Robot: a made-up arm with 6 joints. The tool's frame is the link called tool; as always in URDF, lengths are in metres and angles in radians. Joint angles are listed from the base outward.
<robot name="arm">
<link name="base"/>
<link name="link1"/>
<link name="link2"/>
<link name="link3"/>
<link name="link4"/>
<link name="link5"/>
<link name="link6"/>
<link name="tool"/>
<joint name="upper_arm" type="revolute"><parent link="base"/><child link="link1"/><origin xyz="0.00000 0.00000 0.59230"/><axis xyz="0 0 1"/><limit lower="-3.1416" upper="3.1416"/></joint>
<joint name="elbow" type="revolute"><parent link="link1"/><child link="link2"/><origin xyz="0.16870 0.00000 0.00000" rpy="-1.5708 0.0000 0.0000"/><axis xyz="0 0 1"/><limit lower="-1.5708" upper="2.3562"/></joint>
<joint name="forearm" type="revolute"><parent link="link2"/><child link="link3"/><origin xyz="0.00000 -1.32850 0.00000" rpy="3.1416 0.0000 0.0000"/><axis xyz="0 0 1"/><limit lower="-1.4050" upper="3.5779"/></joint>
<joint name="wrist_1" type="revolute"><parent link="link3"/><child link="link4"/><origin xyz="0.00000 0.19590 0.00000" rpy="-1.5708 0.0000 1.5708"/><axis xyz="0 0 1"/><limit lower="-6.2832" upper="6.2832"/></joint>
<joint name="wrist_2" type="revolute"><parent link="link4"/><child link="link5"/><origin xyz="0.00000 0.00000 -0.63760" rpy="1.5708 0.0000 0.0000"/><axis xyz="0 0 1"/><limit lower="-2.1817" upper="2.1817"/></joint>
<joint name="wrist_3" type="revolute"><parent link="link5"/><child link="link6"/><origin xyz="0.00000 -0.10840 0.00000" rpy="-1.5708 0.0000 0.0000"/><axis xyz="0 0 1"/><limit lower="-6.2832" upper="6.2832"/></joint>
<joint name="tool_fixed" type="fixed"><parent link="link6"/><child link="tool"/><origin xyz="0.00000 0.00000 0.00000" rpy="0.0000 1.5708 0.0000"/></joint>
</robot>
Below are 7 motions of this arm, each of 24 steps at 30 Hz.
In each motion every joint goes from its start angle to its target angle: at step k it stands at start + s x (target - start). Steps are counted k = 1, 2, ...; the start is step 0. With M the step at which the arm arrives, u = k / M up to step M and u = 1 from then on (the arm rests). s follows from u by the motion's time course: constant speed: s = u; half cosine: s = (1 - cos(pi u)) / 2; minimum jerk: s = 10 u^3 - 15 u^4 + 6 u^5.
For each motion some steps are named. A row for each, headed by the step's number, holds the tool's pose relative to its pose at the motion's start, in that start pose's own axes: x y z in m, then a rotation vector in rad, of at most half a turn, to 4 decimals.
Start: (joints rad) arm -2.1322 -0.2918 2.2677 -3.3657 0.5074 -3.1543
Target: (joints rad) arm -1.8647 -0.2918 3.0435 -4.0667 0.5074 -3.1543
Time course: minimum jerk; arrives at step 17
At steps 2, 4, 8, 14, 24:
2: -0.0053 -0.0009 0.0065 0.0103 -0.0109 0.0052
4: -0.0363 -0.0064 0.0414 0.0661 -0.0712 0.0351
8: -0.2108 -0.0403 0.1796 0.2986 -0.3603 0.2005
14: -0.5196 -0.0918 0.2776 0.5172 -0.7729 0.5025
24: -0.5461 -0.0950 0.2796 0.5278 -0.8051 0.5298

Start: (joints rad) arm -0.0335 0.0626 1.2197 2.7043 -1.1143 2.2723
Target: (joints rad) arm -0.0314 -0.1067 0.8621 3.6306 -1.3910 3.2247
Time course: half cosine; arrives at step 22
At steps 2, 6, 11, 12, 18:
2: 0.0011 0.0029 -0.0008 -0.0289 0.0108 0.0121
6: 0.0080 0.0251 -0.0073 -0.2412 0.0873 0.1113
11: 0.0132 0.0727 -0.0209 -0.6609 0.2172 0.3709
12: 0.0126 0.0829 -0.0235 -0.7442 0.2381 0.4356
18: 0.0007 0.1321 -0.0324 -1.1015 0.2947 0.7938

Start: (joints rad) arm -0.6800 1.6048 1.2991 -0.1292 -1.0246 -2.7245
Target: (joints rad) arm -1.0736 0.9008 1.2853 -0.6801 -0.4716 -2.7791
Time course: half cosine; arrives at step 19
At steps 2, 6, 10, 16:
2: -0.0390 0.0215 -0.0065 0.0174 0.0365 0.0037
6: -0.3364 0.1702 -0.0272 0.1409 0.3053 0.0381
10: -0.8305 0.3524 0.0348 0.3157 0.7291 0.1129
16: -1.4537 0.4444 0.2579 0.4882 1.2633 0.2272

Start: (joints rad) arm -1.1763 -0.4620 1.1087 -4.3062 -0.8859 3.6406
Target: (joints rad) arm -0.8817 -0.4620 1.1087 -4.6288 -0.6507 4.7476
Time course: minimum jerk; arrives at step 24
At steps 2, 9, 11, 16, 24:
2: 0.0007 -0.0007 0.0001 -0.0036 0.0022 -0.0016
9: 0.0340 -0.0408 0.0016 -0.1925 0.1291 -0.0627
11: 0.0507 -0.0627 0.0012 -0.2908 0.2033 -0.0779
16: 0.0884 -0.1174 -0.0029 -0.5207 0.3907 -0.0599
24: 0.1074 -0.1483 -0.0069 -0.6404 0.4907 -0.0153

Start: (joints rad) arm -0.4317 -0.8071 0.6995 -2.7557 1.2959 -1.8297
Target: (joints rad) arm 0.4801 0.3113 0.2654 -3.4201 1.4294 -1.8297
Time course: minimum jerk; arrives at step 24
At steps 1, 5, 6, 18, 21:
1: 0.0017 -0.0004 0.0002 -0.0001 -0.0008 0.0013
5: 0.1562 -0.0303 0.0252 -0.0134 -0.0797 0.1243
6: 0.2487 -0.0411 0.0475 -0.0228 -0.1276 0.1993
18: 1.0881 0.6667 1.2305 -0.5061 -0.8732 1.6884
21: 1.0180 0.8074 1.3647 -0.6017 -0.8991 1.8430

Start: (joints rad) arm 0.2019 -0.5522 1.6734 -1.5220 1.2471 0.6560
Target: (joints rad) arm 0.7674 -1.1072 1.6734 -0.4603 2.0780 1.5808
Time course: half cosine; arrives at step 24
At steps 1, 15, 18, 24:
1: 0.0026 0.0029 0.0042 -0.0026 -0.0060 -0.0006
15: 0.4547 0.1933 0.7954 -0.3544 -0.9570 -0.5477
18: 0.5486 0.1590 0.9945 -0.4013 -1.1435 -0.7887
24: 0.6230 0.1051 1.1716 -0.4220 -1.2915 -1.0311

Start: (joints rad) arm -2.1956 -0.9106 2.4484 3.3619 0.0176 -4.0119
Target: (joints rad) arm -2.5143 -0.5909 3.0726 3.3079 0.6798 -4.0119
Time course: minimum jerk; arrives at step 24
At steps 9, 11, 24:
9: -0.1176 0.0809 -0.0981 0.0300 0.1057 -0.0186
11: -0.1888 0.1197 -0.1428 0.0438 0.1644 -0.0273
24: -0.5126 0.2323 -0.2608 0.0782 0.4084 -0.0530

